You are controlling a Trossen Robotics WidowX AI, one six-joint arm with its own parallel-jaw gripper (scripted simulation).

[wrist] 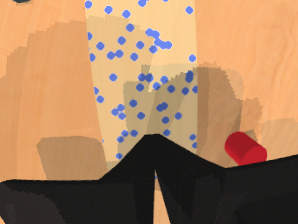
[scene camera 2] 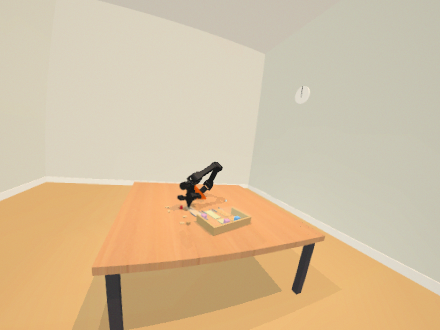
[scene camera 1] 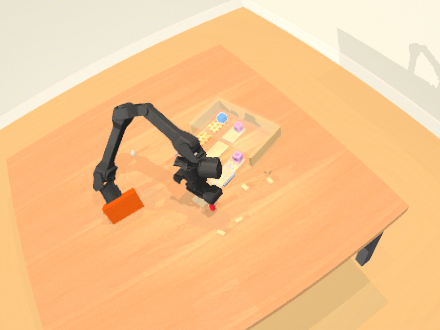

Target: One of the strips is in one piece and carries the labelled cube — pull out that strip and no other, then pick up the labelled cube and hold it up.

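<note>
The wrist view shows the gripper. A blue-dotted strip and a red piece can be seen in the pictures as well, and so can the gripper.
</note>
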